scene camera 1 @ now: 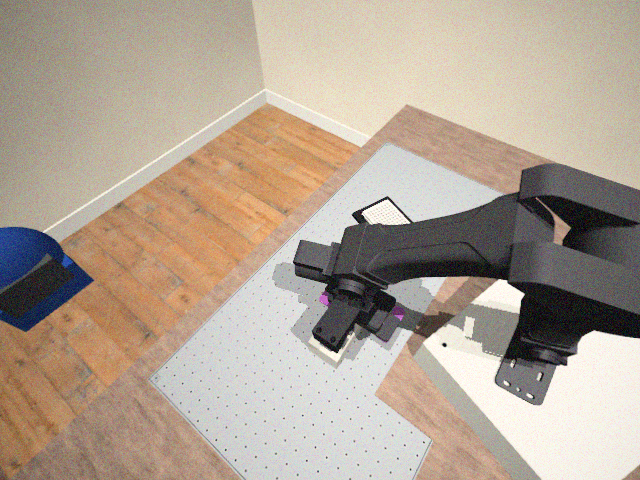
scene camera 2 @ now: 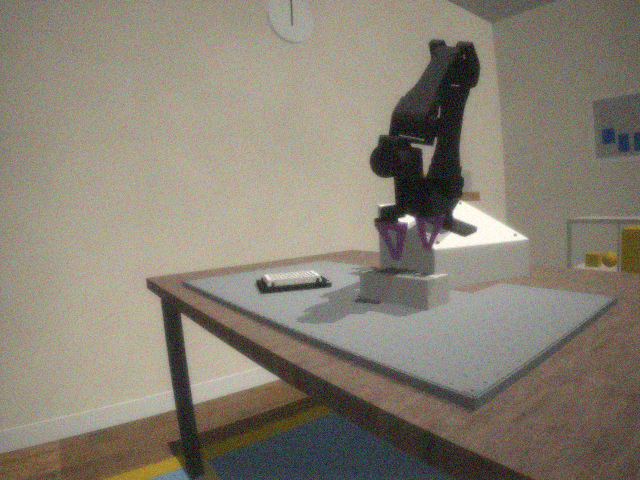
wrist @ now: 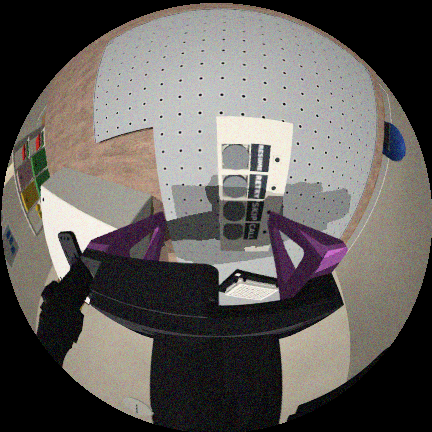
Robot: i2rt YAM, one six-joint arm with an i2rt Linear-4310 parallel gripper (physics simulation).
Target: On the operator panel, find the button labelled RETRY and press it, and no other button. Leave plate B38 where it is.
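The operator panel (scene camera 1: 325, 353) (scene camera 2: 436, 291) (wrist: 255, 131) is a cream box with a column of round grey buttons. In the wrist view, the RETRY button (wrist: 235, 186) is second from the top, between the RESUME button (wrist: 235, 157) and the SKIP button (wrist: 234, 210); the CALL button (wrist: 234, 231) is at the bottom. Shadow covers SKIP, CALL and the lower edge of RETRY. My gripper (scene camera 2: 412, 251) (wrist: 216, 217) is open and empty, its purple fingers above the panel and apart from it. A white plate (scene camera 1: 385, 212) (scene camera 2: 292, 279) (wrist: 252, 290), its B38 label not readable, sits in a black holder.
The panel and the plate's holder stand on a grey perforated board (scene camera 1: 248, 372) (scene camera 2: 496, 341) (wrist: 190, 60) on a wooden table (scene camera 1: 124, 413). A large white sloped box (scene camera 1: 584, 428) (scene camera 2: 488, 258) (wrist: 100, 195) stands beside the board. A blue object (scene camera 1: 31, 253) (wrist: 395, 142) is beyond the table.
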